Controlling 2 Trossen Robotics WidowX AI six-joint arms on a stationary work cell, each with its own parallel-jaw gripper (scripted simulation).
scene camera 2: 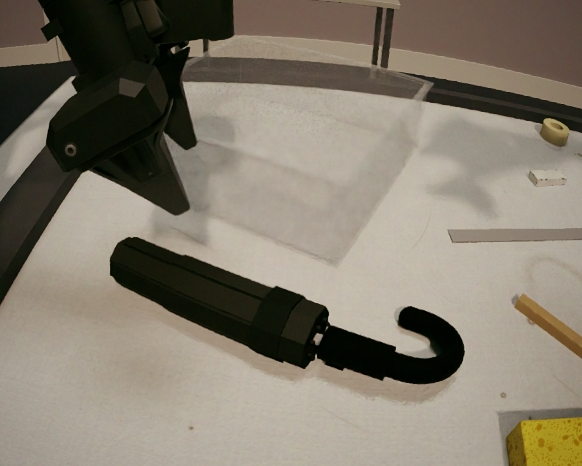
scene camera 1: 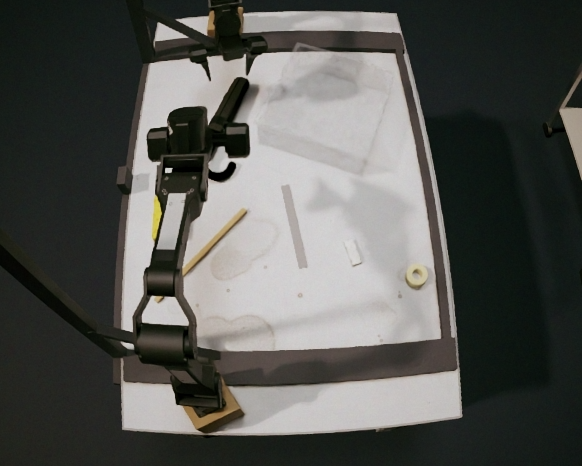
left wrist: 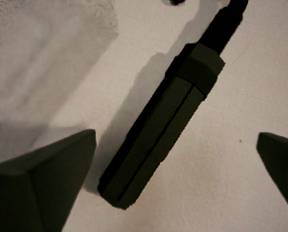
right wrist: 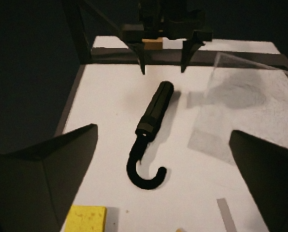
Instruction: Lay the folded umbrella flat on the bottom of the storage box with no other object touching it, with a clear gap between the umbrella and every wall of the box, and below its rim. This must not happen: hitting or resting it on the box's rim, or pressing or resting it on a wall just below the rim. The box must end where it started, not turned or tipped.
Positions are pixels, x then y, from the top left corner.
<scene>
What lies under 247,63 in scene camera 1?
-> The left gripper.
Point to a folded black umbrella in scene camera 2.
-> At 280,324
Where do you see a clear storage box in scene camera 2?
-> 320,114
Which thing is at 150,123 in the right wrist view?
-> A folded black umbrella.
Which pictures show the left gripper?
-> Scene camera 2, scene camera 1, the left wrist view and the right wrist view: all of them.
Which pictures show the right gripper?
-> Scene camera 1 and the right wrist view only.
</scene>
